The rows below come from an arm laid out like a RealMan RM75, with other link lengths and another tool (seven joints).
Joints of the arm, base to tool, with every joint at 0 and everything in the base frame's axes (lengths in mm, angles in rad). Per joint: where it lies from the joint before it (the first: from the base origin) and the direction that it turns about. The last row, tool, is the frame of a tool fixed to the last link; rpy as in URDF.
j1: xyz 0.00 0.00 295.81 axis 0 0 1
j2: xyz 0.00 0.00 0.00 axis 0 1 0
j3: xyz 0.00 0.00 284.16 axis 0 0 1
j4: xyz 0.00 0.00 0.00 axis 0 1 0
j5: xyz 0.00 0.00 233.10 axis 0 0 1
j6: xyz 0.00 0.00 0.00 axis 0 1 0
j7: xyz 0.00 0.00 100.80 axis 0 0 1
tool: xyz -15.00 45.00 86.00 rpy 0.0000 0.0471 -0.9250
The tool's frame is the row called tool.
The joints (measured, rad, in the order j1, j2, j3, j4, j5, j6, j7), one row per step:
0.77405, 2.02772, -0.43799, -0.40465, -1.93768, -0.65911, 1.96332
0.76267, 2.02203, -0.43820, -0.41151, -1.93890, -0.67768, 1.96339
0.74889, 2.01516, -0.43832, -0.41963, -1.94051, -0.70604, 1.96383
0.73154, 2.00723, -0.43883, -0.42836, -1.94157, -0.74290, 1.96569
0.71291, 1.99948, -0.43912, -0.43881, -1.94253, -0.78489, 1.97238
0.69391, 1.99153, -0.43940, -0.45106, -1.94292, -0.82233, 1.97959
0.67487, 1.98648, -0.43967, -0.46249, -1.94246, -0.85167, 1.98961
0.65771, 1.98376, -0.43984, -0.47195, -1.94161, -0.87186, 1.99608
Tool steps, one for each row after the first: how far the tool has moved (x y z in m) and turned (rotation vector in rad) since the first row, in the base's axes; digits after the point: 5 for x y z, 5 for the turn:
0.00351, -0.00289, 0.00398, -0.00134, -0.00029, 0.00481
0.00681, -0.00695, 0.00829, -0.00637, 0.00224, 0.01454
0.01063, -0.01257, 0.01282, -0.01477, 0.00873, 0.02646
0.01411, -0.01890, 0.01763, -0.02459, 0.02084, 0.03887
0.01827, -0.02500, 0.02349, -0.03068, 0.03025, 0.04797
0.02319, -0.03106, 0.02821, -0.03452, 0.04155, 0.04945
0.02826, -0.03653, 0.03155, -0.03629, 0.04888, 0.04725

